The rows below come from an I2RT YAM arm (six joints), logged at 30 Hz.
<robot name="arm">
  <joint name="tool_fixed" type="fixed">
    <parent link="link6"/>
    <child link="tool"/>
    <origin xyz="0 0 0" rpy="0 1.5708 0"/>
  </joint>
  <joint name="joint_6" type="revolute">
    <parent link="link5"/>
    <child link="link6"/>
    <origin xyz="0.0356 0 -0.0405"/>
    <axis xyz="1 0 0"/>
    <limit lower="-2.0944" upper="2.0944"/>
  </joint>
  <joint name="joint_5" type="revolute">
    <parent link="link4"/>
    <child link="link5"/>
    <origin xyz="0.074 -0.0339 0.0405"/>
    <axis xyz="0 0 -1"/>
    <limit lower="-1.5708" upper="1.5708"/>
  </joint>
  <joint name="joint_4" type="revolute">
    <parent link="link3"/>
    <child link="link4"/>
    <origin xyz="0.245 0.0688 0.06"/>
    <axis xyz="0 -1 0"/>
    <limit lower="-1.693" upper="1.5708"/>
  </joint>
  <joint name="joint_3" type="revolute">
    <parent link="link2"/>
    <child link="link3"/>
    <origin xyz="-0.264 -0.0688 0"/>
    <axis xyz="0 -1 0"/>
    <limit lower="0" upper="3.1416"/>
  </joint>
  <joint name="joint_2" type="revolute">
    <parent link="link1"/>
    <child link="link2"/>
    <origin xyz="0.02 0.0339 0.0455"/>
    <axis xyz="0 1 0"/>
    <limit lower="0" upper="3.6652"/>
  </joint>
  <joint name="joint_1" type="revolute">
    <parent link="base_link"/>
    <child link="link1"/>
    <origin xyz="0 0 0.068"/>
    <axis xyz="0 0 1"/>
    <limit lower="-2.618" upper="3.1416"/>
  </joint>
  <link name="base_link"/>
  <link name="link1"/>
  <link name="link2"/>
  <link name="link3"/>
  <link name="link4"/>
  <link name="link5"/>
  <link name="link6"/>
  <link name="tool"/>
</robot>
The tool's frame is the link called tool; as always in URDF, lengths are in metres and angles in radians.
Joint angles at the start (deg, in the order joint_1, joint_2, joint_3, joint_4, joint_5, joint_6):
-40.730, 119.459, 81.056, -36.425, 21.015, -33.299
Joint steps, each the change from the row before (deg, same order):
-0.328, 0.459, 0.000, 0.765, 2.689, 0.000
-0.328, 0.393, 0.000, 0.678, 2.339, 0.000
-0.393, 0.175, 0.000, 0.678, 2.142, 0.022
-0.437, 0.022, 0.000, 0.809, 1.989, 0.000
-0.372, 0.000, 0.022, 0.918, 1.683, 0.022
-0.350, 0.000, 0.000, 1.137, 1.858, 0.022
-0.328, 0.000, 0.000, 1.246, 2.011, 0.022
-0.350, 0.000, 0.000, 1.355, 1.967, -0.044
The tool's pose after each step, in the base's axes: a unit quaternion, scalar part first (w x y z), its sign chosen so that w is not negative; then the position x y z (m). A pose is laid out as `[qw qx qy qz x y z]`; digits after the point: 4 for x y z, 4 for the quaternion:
[0.0180 -0.0932 -0.9657 0.2418 0.2987 -0.2791 0.1326]
[0.0292 -0.0989 -0.9605 0.2585 0.2971 -0.2826 0.1308]
[0.0380 -0.1055 -0.9550 0.2747 0.2951 -0.2862 0.1306]
[0.0444 -0.1129 -0.9489 0.2912 0.2931 -0.2901 0.1314]
[0.0480 -0.1200 -0.9431 0.3062 0.2918 -0.2937 0.1325]
[0.0512 -0.1278 -0.9363 0.3232 0.2906 -0.2974 0.1338]
[0.0546 -0.1361 -0.9284 0.3413 0.2895 -0.3011 0.1352]
[0.0575 -0.1446 -0.9201 0.3594 0.2885 -0.3049 0.1368]

